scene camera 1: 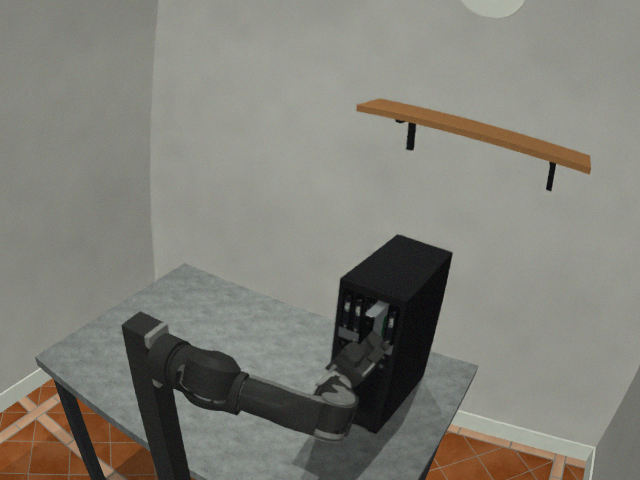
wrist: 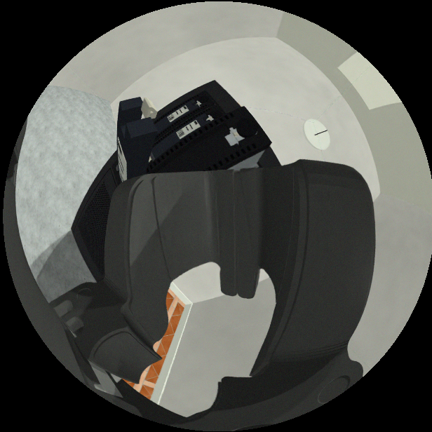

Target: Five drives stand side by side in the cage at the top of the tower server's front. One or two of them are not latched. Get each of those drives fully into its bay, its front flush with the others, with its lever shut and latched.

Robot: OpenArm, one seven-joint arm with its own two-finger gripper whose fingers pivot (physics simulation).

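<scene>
The black tower server (scene camera 1: 429,310) (wrist: 92,220) stands upright on the table. One drive (scene camera 1: 379,316) (wrist: 212,150) sticks out of the cage, its grey side showing in the scene view; its dark lever (wrist: 139,134) stands swung out in the wrist view. Two drives to its left, one (scene camera 1: 347,310) (wrist: 177,114) and another (scene camera 1: 357,314) (wrist: 188,129), sit in with levers shut. The rightmost drive (scene camera 1: 391,321) sits back in its bay in the scene view. The remaining drive cannot be made out. My gripper (scene camera 1: 383,345) (wrist: 244,235) is shut and empty, close to the protruding drive's lower front; contact cannot be told.
The grey table (scene camera 1: 248,320) (wrist: 60,165) carries the server near its right end. The arm reaches in from its post (scene camera 1: 149,382) at the front left. A wooden shelf (scene camera 1: 475,131) is fixed to the wall above and behind the server.
</scene>
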